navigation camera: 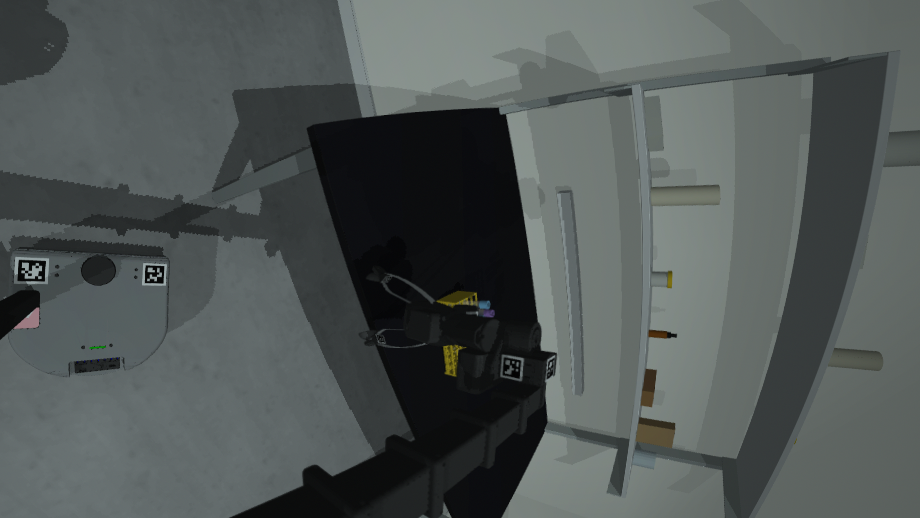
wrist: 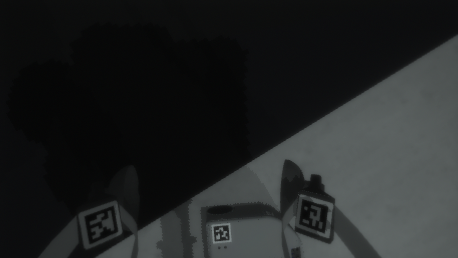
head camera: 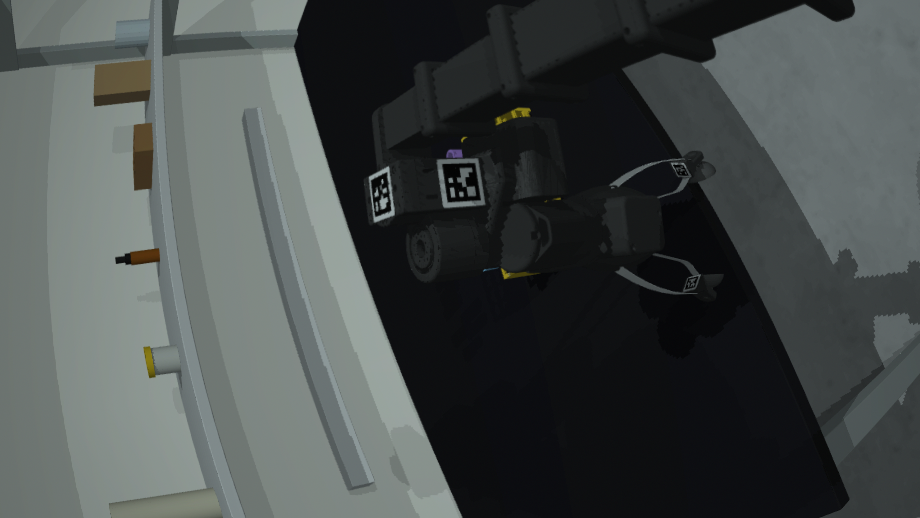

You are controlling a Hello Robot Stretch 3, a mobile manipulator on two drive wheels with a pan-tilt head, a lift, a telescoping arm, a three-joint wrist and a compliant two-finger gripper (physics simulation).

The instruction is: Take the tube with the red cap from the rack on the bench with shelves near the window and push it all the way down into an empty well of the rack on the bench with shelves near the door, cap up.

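Seen in the pictures: gripper, fingertip midpoint: (navigation camera: pixel 366 306) (head camera: pixel 711 221); robot's base, link origin: (navigation camera: pixel 99 269).
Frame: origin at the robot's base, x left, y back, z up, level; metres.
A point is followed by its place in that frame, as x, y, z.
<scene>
A yellow tube rack (head camera: pixel 513 116) @(-0.674, 0.195, 0.792) (navigation camera: pixel 458 299) @(-0.650, 0.009, 0.808) stands on the black bench top (head camera: pixel 579 411) @(-0.665, -0.193, 0.762) (navigation camera: pixel 431 186) @(-0.582, -0.250, 0.762), mostly hidden behind the wrist and gripper body. A purple cap (head camera: pixel 454 153) (navigation camera: pixel 489 313) and a blue cap (navigation camera: pixel 484 305) @(-0.655, 0.017, 0.876) show beside the wrist. The tube with the red cap does not show in any view. My gripper (head camera: pixel 704 226) @(-0.415, 0.019, 0.758) (navigation camera: pixel 372 305) @(-0.415, 0.019, 0.758) (wrist: pixel 215 182) @(-0.415, 0.019, 0.758) is open, its fingers wide apart with no object between them. The fingertips are over the bench near its edge on the floor side, away from the rack. The second rack does not show.
A shelf board (head camera: pixel 168 283) @(-1.012, 0.057, 1.219) (navigation camera: pixel 645 244) @(-0.845, -0.142, 1.207) behind the bench carries brown boxes, a yellow-lidded jar (head camera: pixel 166 360) @(-1.023, -0.060, 1.243) (navigation camera: pixel 661 279) @(-1.023, -0.060, 1.249) and an orange marker (head camera: pixel 144 256) @(-1.159, 0.118, 1.250) (navigation camera: pixel 657 333) @(-1.159, 0.115, 1.248). A grey rail (head camera: pixel 302 302) @(-1.214, 0.001, 0.928) (navigation camera: pixel 569 289) @(-1.208, -0.009, 0.922) runs between bench and shelf. The robot base (navigation camera: pixel 96 308) @(0.003, 0.091, 0.160) is on the floor.
</scene>
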